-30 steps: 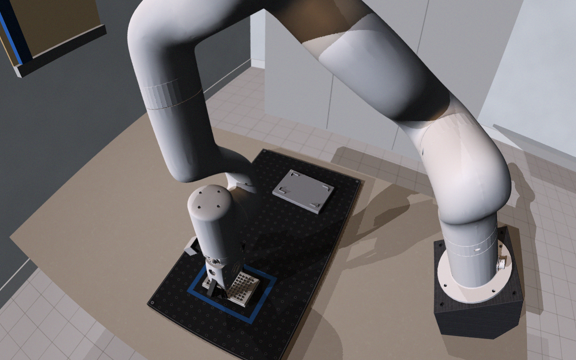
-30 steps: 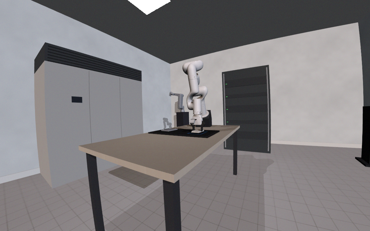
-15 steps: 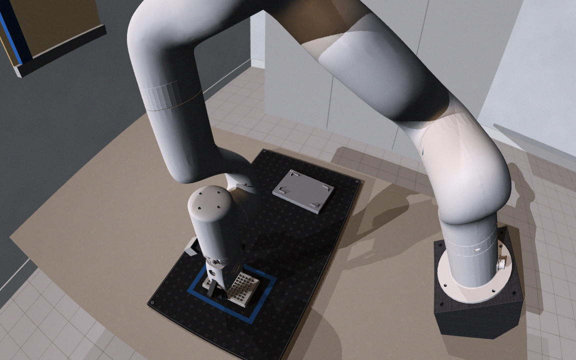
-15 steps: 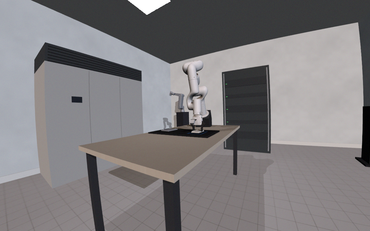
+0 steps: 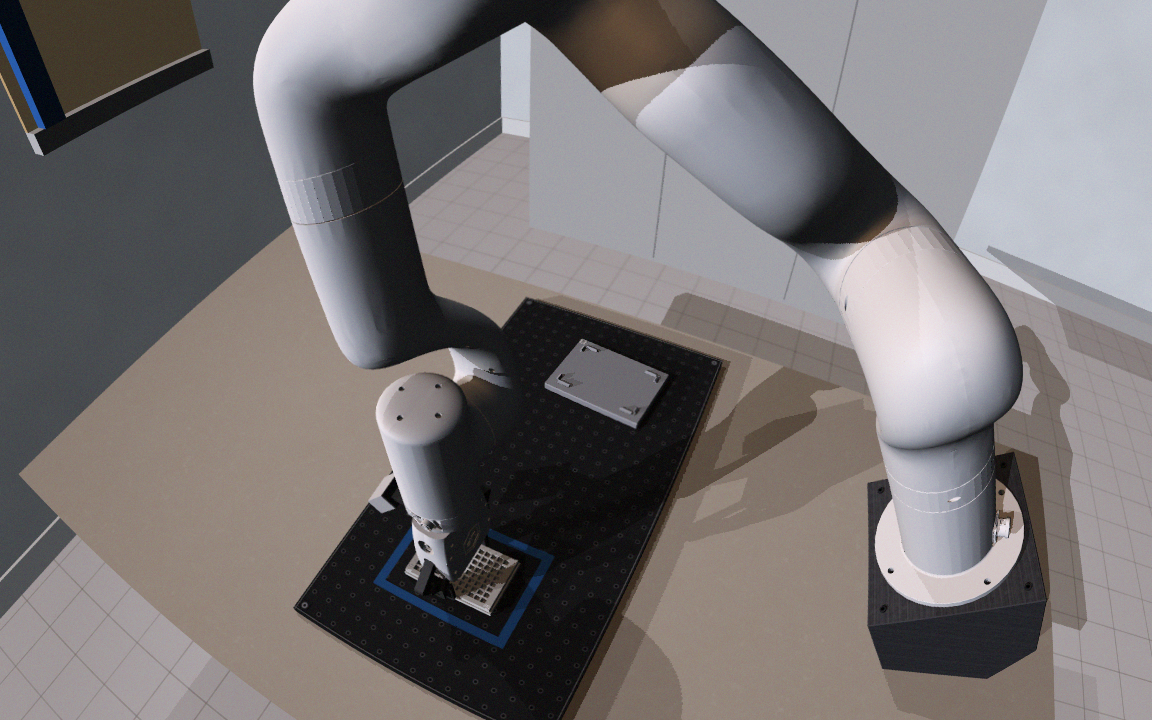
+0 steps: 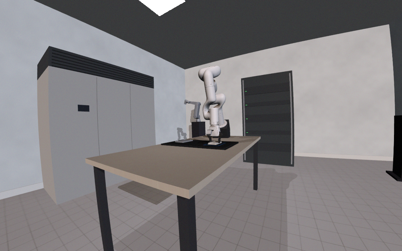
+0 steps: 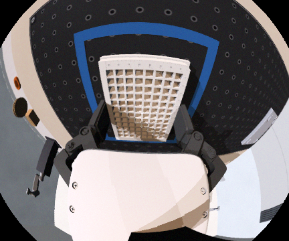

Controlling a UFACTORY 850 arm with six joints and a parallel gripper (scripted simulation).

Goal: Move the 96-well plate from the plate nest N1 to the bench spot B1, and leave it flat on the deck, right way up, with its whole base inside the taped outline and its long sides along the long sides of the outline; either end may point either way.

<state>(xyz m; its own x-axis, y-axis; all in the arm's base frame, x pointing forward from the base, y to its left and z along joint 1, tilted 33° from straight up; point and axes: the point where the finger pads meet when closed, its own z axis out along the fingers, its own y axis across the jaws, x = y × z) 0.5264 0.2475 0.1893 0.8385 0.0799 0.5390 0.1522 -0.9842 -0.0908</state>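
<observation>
Now: the white 96-well plate 10 mm below my hand. Also, from my hand: grey plate nest N1 (30 mm ahead, 390 mm to the right, 20 mm below).
</observation>
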